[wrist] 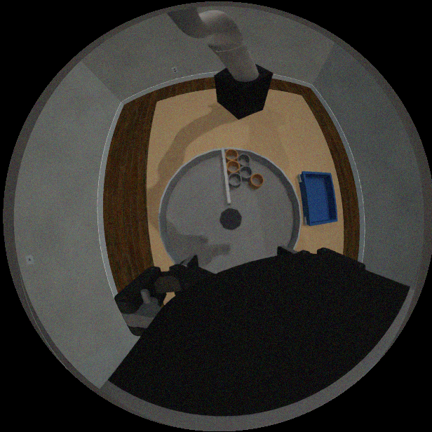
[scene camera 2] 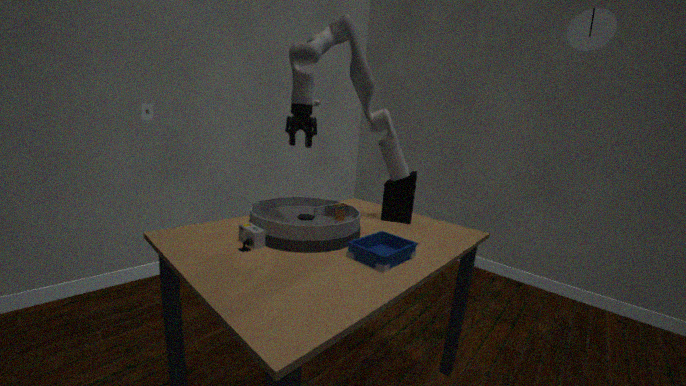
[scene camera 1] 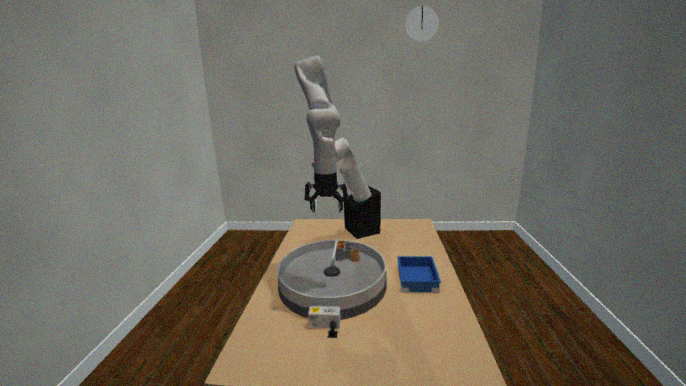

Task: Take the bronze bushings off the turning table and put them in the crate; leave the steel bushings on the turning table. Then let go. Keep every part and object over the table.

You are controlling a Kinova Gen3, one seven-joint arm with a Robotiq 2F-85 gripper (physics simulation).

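Places are measured from the arm's base along level axes (x ahead, y left, z up), in millimetres.
Where they show: gripper, fingertip midpoint: [scene camera 2: 299,146] [scene camera 1: 326,211]; arm's base, origin of the base link: [scene camera 2: 400,178] [scene camera 1: 363,196].
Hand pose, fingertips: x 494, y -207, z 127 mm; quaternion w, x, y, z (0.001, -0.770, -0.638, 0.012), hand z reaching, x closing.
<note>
Things, the pixels of their top centre, and the offset from my fingertips. "pt": a spot on its surface instead.
- blue crate, middle of its top: [scene camera 2: 383,242] [scene camera 1: 417,268] dx -24, dy +351, dz -279 mm
- white bar, surface spot: [scene camera 1: 334,254] pt dx -125, dy +26, dz -243 mm
- hub, middle of its top: [scene camera 2: 305,216] [scene camera 1: 332,270] dx -44, dy +9, dz -268 mm
- small labelled box, surface spot: [scene camera 2: 252,236] pt dx +212, dy +1, dz -287 mm
The grey turning table [scene camera 1: 332,300] [scene camera 2: 305,231] [wrist: 195,205] holds three bronze and three steel bushings, bunched beside its white bar. In the wrist view, one bronze bushing [wrist: 256,186] lies outermost from the bar; two others [wrist: 237,154] [wrist: 228,165] lie along it. Steel bushings [wrist: 248,159] [wrist: 250,173] [wrist: 234,186] sit among them, one by the bar and two between. Orange patches of bronze show in scene camera 1 [scene camera 1: 354,255] and scene camera 2 [scene camera 2: 340,212]. The blue crate [scene camera 1: 420,287] [scene camera 2: 382,257] [wrist: 322,223] is empty. My gripper [scene camera 1: 327,207] [scene camera 2: 300,144] [wrist: 238,260] is open and empty, high above the turning table.
The white bar [scene camera 1: 334,254] [wrist: 226,175] runs from near the hub [scene camera 1: 332,271] [scene camera 2: 306,217] [wrist: 230,219] to the rim. A small labelled box [scene camera 1: 324,317] [scene camera 2: 252,236] and a black stand [scene camera 1: 332,331] [scene camera 2: 244,246] are near the turning table. The arm's black base [scene camera 1: 363,215] [scene camera 2: 399,200] [wrist: 242,95] is behind it.
</note>
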